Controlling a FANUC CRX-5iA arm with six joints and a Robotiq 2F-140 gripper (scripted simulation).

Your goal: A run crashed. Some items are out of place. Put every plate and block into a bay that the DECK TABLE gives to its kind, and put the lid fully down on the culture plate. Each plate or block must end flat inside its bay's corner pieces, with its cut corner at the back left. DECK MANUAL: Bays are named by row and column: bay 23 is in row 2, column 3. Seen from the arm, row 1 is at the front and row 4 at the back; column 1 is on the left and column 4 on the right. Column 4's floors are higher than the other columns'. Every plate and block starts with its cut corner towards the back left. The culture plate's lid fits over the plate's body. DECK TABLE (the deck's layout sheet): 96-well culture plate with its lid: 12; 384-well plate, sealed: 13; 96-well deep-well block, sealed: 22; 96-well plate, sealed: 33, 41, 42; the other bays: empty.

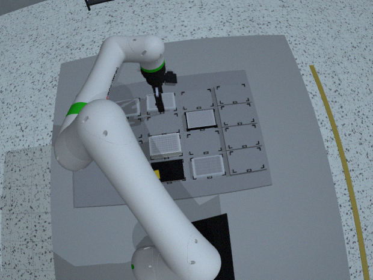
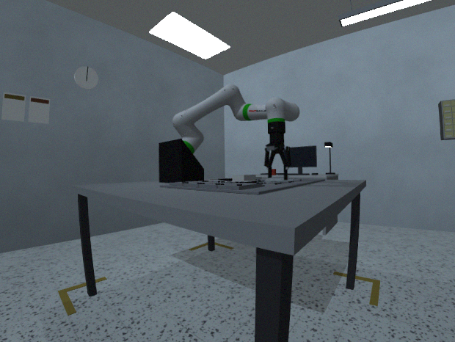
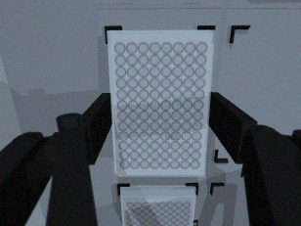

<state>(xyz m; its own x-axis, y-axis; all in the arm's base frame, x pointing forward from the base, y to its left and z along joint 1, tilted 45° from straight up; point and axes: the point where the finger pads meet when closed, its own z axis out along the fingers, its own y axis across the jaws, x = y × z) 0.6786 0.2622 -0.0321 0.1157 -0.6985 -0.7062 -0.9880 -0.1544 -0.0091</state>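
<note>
The 96-well plate lies 2 cm below my hand. The rest, counted from my hand: white plate 2 cm behind, 16 cm to the left, 3 cm below; then deep-well block 21 cm behind, 2 cm to the right, 2 cm below; then dark-sided plate 9 cm behind, 18 cm to the right, 3 cm below.
</note>
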